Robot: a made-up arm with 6 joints. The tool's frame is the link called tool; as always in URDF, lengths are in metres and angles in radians. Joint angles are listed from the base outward.
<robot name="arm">
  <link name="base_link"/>
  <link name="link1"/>
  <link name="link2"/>
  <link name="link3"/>
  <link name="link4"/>
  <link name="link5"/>
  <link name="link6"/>
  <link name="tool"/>
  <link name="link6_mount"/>
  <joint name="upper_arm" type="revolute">
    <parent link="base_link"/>
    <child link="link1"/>
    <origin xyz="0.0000 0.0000 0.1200" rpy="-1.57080 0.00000 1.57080"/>
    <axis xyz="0 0 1"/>
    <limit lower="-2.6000" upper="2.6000"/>
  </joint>
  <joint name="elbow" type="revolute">
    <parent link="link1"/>
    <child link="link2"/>
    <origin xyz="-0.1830 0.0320 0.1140" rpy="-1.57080 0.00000 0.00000"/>
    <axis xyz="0 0 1"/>
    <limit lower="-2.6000" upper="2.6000"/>
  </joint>
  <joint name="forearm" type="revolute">
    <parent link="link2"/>
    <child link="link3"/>
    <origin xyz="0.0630 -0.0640 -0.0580" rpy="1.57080 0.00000 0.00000"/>
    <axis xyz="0 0 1"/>
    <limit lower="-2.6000" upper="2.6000"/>
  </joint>
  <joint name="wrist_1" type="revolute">
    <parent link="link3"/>
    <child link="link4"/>
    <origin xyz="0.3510 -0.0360 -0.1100" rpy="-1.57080 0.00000 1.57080"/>
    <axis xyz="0 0 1"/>
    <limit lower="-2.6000" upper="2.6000"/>
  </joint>
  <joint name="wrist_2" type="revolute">
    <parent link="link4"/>
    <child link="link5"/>
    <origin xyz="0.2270 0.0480 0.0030" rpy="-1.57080 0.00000 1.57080"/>
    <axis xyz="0 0 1"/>
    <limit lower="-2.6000" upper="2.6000"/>
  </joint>
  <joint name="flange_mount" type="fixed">
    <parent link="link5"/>
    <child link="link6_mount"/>
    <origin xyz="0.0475 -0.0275 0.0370"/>
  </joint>
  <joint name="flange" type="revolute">
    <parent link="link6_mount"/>
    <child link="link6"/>
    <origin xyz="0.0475 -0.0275 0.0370" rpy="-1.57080 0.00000 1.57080"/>
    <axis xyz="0 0 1"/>
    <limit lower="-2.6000" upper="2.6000"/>
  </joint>
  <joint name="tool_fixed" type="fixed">
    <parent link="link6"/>
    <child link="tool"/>
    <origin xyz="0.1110 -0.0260 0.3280" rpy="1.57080 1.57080 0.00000"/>
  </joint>
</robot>
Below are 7 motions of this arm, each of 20 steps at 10 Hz.
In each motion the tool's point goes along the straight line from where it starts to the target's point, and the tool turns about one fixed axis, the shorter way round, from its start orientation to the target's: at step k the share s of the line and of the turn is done. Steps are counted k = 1, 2, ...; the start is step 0. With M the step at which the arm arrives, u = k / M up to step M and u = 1 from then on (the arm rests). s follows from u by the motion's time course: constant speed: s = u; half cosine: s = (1 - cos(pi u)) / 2; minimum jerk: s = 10 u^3 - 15 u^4 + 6 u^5.
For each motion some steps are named. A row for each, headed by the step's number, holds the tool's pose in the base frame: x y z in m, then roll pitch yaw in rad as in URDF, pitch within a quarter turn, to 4 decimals.
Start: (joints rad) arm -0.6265 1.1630 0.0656 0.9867 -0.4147 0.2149
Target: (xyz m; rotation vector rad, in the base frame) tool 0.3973 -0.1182 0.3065 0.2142 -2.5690 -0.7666
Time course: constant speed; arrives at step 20
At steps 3, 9, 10, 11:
3: 0.4212 0.0316 0.0036 0.4201 -0.4580 -1.7873
9: 0.4128 -0.0213 0.1105 1.1436 -0.6741 -2.1484
10: 0.4114 -0.0301 0.1283 1.2803 -0.6854 -2.2277
11: 0.4100 -0.0389 0.1462 1.4186 -0.6881 -2.3087

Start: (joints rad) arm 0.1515 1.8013 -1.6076 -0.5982 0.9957 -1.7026
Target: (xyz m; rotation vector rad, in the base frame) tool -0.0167 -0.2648 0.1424 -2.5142 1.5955 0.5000
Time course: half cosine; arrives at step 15
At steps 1, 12, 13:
1: -0.0576 -0.1968 0.2766 -3.0741 -1.1407 -1.1442
12: -0.0207 -0.2582 0.1554 3.0781 0.2027 -1.1347
13: -0.0185 -0.2618 0.1483 3.0707 0.2811 -1.1398

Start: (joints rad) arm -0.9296 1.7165 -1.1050 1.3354 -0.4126 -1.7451
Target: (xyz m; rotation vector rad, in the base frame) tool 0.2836 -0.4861 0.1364 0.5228 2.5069 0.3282
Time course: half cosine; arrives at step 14
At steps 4, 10, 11, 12, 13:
4: 0.2580 -0.3977 0.0658 2.3890 0.0945 3.0944
10: 0.2777 -0.4656 0.1200 2.6811 0.3826 2.7316
11: 0.2802 -0.4742 0.1269 2.7119 0.4258 2.6895
12: 0.2820 -0.4807 0.1321 2.7342 0.4590 2.6582
13: 0.2832 -0.4847 0.1353 2.7476 0.4800 2.6390

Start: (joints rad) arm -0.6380 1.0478 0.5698 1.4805 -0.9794 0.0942
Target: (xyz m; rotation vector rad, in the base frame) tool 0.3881 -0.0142 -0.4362 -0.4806 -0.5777 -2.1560
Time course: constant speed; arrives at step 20
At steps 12, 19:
12: 0.4106 0.0389 -0.3239 0.4325 -0.5680 -2.1805
19: 0.3909 -0.0076 -0.4222 0.2989 -0.5487 -2.3007

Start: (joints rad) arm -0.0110 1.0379 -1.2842 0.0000 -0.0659 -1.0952
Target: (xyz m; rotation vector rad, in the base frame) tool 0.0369 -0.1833 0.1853 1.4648 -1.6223 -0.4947
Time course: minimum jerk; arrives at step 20
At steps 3, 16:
3: -0.0417 0.0121 0.4593 2.3766 0.0631 -1.0689
16: 0.0322 -0.1717 0.2016 2.1904 -0.3140 -1.4706

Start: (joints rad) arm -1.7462 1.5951 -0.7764 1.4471 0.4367 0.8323
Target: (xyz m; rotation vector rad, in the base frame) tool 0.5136 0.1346 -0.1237 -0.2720 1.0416 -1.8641
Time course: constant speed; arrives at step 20
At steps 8, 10, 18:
8: 0.3643 0.0371 -0.2437 -0.8744 0.2569 -2.0095
10: 0.3891 0.0534 -0.2237 -0.8771 0.2537 -2.0315
18: 0.4887 0.1184 -0.1437 -0.8869 0.2404 -2.1192

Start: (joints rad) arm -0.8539 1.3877 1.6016 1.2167 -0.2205 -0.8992
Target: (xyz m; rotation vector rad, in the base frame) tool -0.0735 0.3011 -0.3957 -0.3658 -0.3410 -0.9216
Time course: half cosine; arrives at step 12
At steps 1, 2, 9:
1: -0.2044 0.1243 -0.2936 0.1475 -0.0064 -0.2666
2: -0.1978 0.1333 -0.2988 0.1249 -0.0233 -0.3014
9: -0.0930 0.2748 -0.3805 -0.1462 -0.3732 -0.8092

